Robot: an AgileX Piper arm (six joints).
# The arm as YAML. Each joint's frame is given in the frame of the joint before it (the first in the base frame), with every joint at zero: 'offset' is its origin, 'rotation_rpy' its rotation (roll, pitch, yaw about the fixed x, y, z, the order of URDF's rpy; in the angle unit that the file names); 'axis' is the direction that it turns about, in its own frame. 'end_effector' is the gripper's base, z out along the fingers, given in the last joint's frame.
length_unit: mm
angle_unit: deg
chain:
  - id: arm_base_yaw
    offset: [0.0, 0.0, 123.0]
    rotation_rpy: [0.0, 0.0, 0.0]
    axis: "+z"
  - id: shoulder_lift
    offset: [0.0, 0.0, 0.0]
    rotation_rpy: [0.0, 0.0, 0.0]
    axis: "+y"
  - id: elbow
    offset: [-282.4, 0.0, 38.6]
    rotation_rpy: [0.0, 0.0, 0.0]
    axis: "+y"
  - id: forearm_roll
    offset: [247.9, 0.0, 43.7]
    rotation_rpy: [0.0, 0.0, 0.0]
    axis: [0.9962, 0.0, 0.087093]
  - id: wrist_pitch
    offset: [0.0, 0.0, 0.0]
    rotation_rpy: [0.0, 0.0, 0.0]
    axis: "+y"
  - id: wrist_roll
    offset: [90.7, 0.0, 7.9]
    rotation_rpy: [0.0, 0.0, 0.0]
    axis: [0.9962, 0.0, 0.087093]
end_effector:
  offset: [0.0, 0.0, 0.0]
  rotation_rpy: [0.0, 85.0, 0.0]
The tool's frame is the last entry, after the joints.
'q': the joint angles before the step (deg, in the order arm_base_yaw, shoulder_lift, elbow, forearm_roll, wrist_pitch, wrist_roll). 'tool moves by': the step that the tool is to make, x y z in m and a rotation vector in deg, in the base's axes. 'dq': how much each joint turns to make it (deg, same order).
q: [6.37, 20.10, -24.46, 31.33, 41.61, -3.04]
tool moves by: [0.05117, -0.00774, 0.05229, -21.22, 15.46, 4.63]
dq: [-0.01, 22.04, -21.29, -18.08, 18.51, -0.76]
